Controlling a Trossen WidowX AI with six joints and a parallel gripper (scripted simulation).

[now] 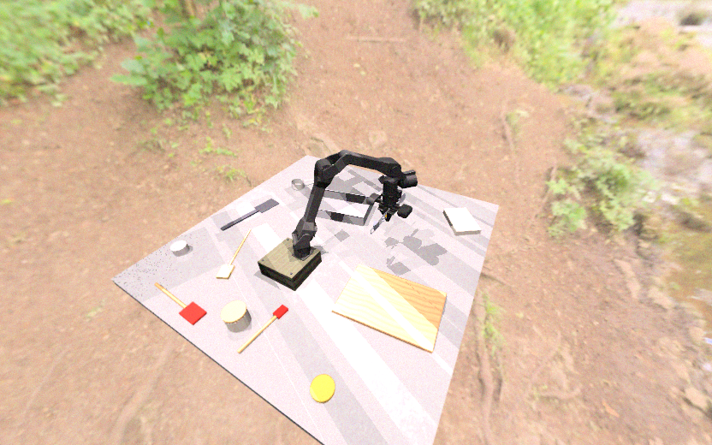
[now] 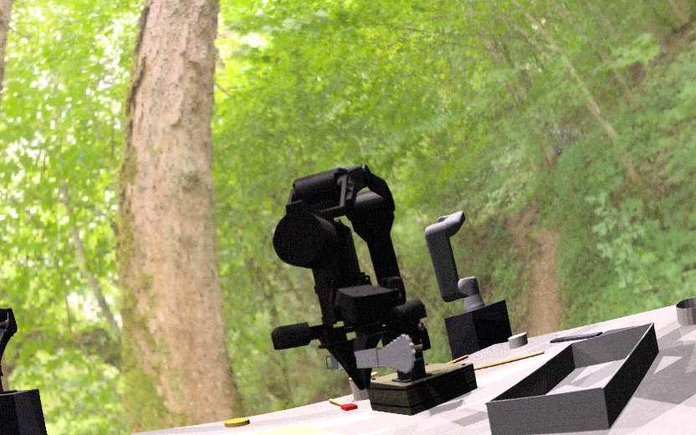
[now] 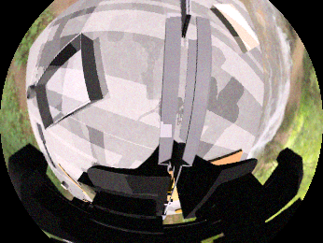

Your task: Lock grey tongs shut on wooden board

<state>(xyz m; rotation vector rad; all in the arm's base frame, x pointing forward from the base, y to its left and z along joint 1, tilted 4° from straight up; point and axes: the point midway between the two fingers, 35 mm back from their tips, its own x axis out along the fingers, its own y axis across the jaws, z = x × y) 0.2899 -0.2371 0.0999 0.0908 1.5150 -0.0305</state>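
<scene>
Right now my gripper tip is 280 mm past the wooden board, 160 mm to the left of it and 120 mm above it. Also, from my gripper tip: white block: 310 mm ahead, 260 mm to the right, 110 mm below; then roasting tin: 100 mm ahead, 310 mm to the left, 100 mm below; then yellow disc: 640 mm behind, 110 mm to the right, 120 mm below.
</scene>
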